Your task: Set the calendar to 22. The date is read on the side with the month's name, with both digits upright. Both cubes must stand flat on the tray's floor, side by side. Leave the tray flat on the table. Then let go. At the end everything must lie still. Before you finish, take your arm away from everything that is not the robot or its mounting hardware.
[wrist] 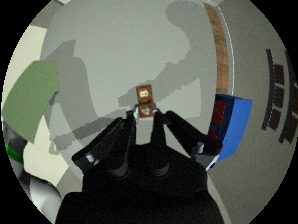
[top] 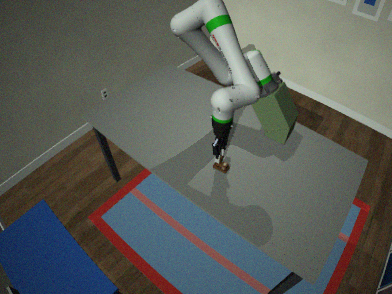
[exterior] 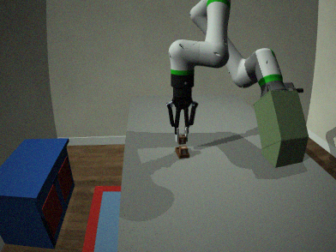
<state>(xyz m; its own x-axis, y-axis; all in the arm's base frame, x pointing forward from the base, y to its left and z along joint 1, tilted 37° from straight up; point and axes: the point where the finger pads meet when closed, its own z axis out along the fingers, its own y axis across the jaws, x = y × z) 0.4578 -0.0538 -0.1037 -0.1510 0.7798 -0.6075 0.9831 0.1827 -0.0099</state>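
My gripper is now 2 cm to the right of the tray and 8 cm above it.
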